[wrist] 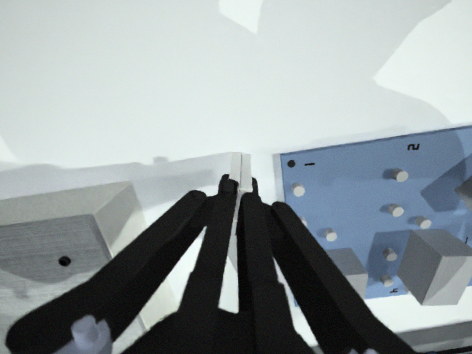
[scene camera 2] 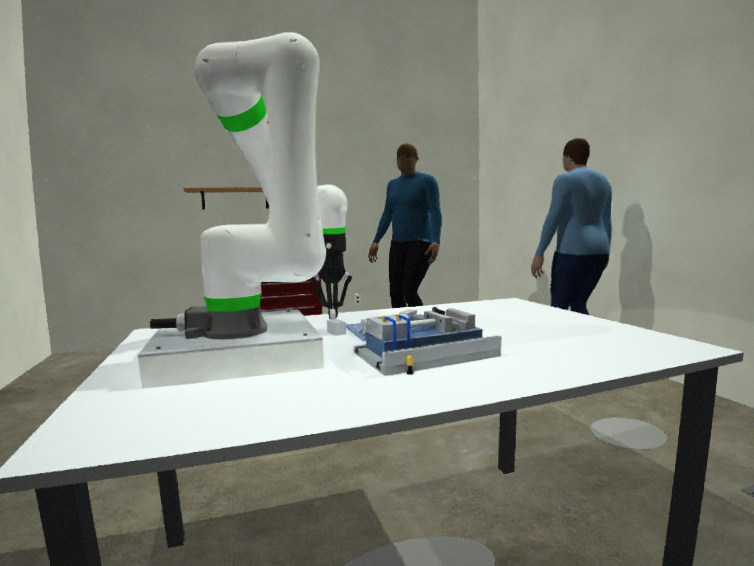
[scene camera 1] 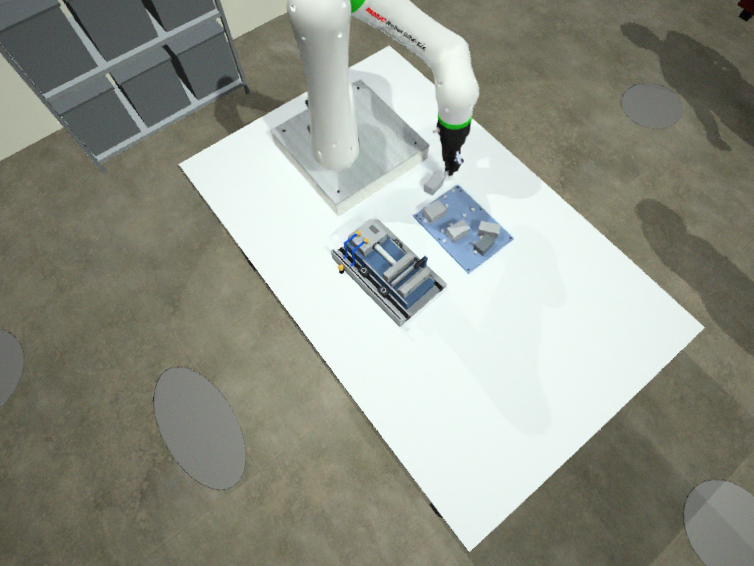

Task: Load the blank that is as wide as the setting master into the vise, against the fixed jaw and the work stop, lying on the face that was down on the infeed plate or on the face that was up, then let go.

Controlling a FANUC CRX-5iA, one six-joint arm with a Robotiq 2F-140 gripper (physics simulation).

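Frame: origin at the arm's base, x down, y left, z ahead, level; metres.
Where they show: gripper, fingertip midpoint: [wrist: 239, 166] [scene camera 1: 448, 179]; arm's base at its link origin: [scene camera 2: 235, 331].
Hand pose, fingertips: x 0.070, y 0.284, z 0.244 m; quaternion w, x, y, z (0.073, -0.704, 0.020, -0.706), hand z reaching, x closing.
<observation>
Each offset is from my fingertips to the top centre of the thing.
My gripper [scene camera 1: 451, 174] [scene camera 2: 332, 314] [wrist: 239, 166] is shut, its pads together and empty. It is low over the table, beside a loose light grey block {dx -0.035, dy -0.061, dz +0.005 m} [scene camera 1: 434, 182] [scene camera 2: 336, 327]. This block lies between the robot base and the blue infeed plate {dx -0.007, dy -0.058, dz +0.179 m} [scene camera 1: 450, 198] [wrist: 350, 167]; the fingers hide it in the wrist view. On the plate are light grey blocks {dx -0.043, dy -0.117, dz +0.101 m} [scene camera 1: 434, 211] {dx -0.047, dy -0.090, dz +0.194 m} [scene camera 1: 458, 230] {dx -0.043, dy -0.003, dz +0.234 m} [scene camera 1: 488, 229] and a darker one {dx -0.032, dy -0.040, dz +0.267 m} [scene camera 1: 484, 244]. I cannot tell which matches the setting master in width. The vise {dx -0.098, dy -0.334, dz +0.204 m} [scene camera 1: 372, 230] [scene camera 2: 420, 342] has no visible blank between its jaws.
The robot's metal base plate [scene camera 1: 377, 164] [scene camera 2: 231, 363] [wrist: 50, 240] stands close to the gripper. Small pegs [wrist: 400, 175] [wrist: 395, 210] stand up from the infeed plate. The vise has blue hoses and a grey front rail {dx -0.049, dy -0.420, dz +0.227 m} [scene camera 2: 441, 352]. Two people stand beyond the table in the second scene view.
</observation>
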